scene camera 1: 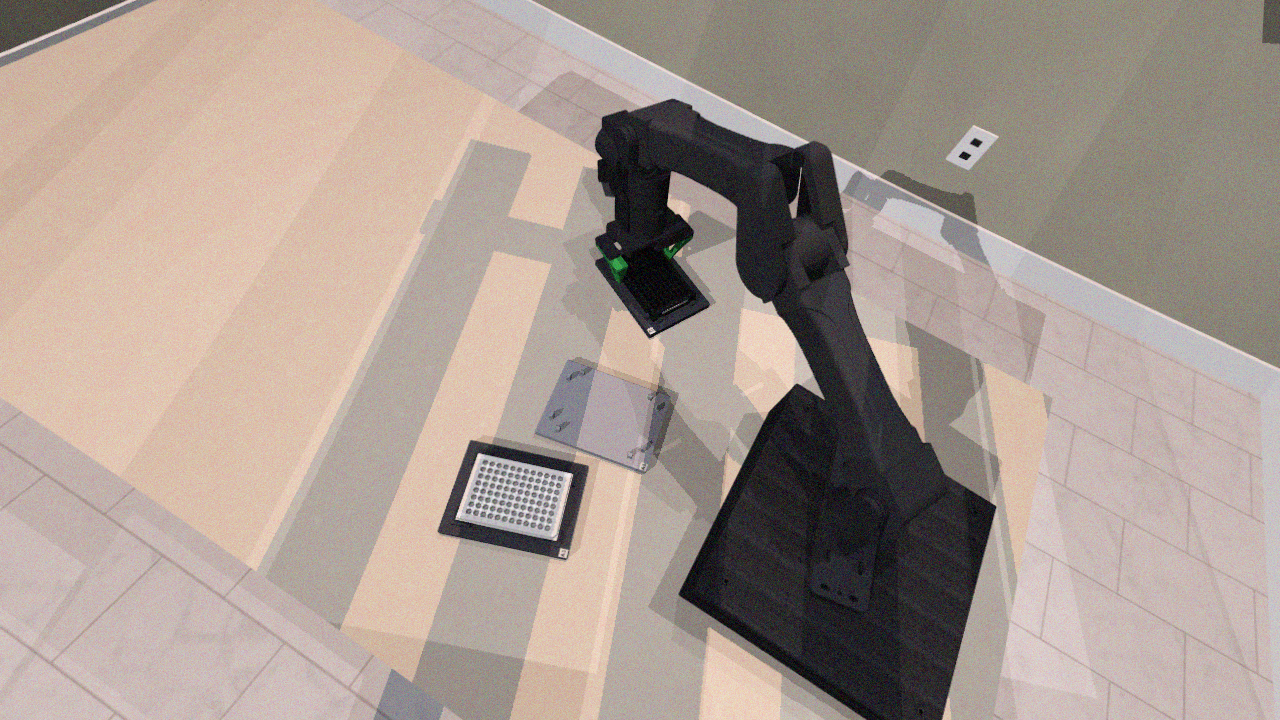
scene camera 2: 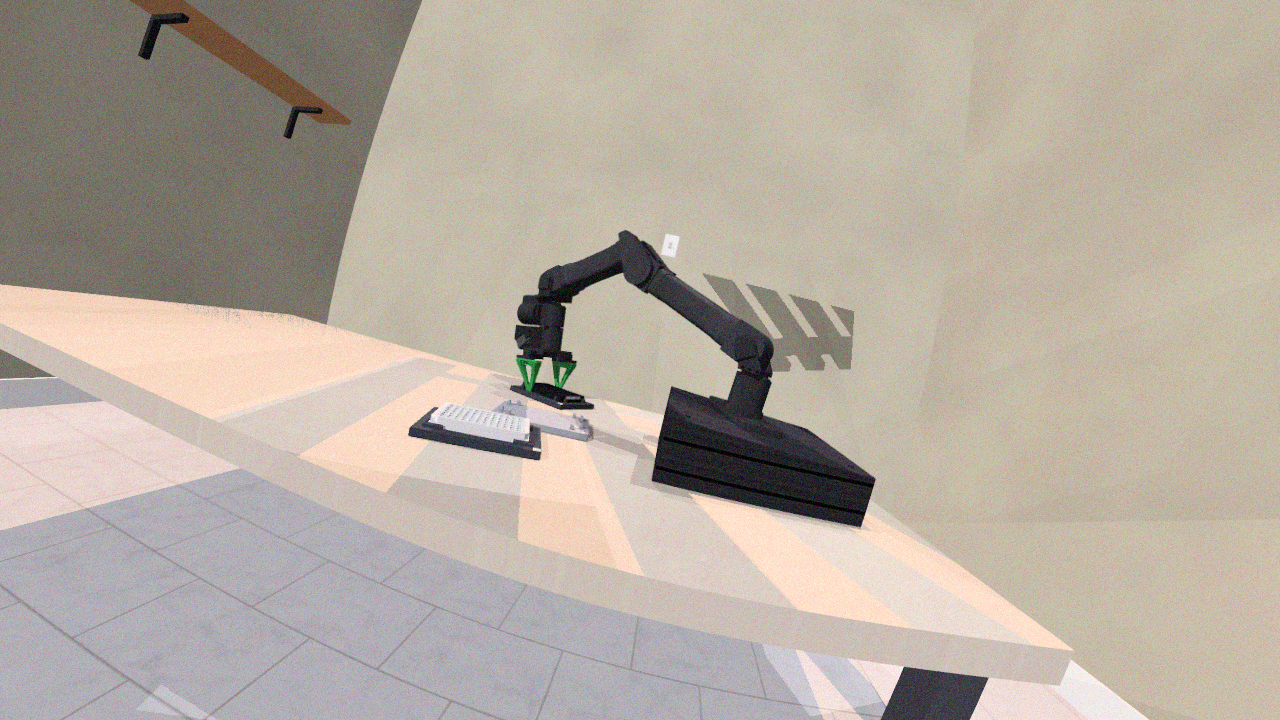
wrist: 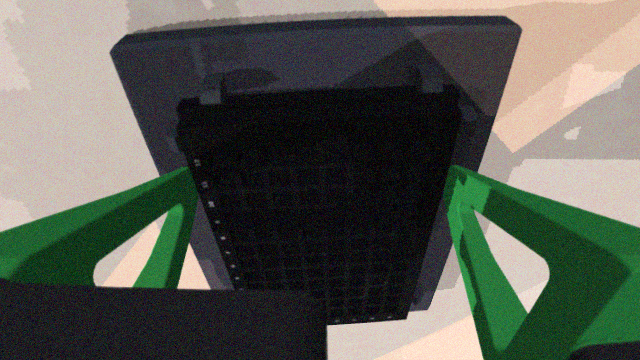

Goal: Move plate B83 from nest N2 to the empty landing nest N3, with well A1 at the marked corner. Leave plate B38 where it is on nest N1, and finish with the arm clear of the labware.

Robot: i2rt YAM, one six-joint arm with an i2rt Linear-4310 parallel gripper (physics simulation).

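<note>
A black well plate (scene camera 1: 662, 287) (scene camera 2: 559, 395) (wrist: 322, 214) sits on a dark nest (wrist: 291, 53) at the far end of the row. My gripper (scene camera 1: 645, 255) (scene camera 2: 543, 385) (wrist: 320, 180) is open, low over it, with one green finger on each long side of the plate. The fingers stand just outside its edges and hold nothing. An empty grey nest (scene camera 1: 609, 413) (scene camera 2: 559, 423) lies in the middle of the row. A white well plate (scene camera 1: 515, 495) (scene camera 2: 479, 420) sits on a black nest (scene camera 1: 500, 537) (scene camera 2: 465, 440) at the near end.
The arm's black base (scene camera 1: 840, 573) (scene camera 2: 760, 447) stands to the right of the nests. The table's curved front edge (scene camera 2: 536, 559) runs in front of the row. A wall stands behind the table.
</note>
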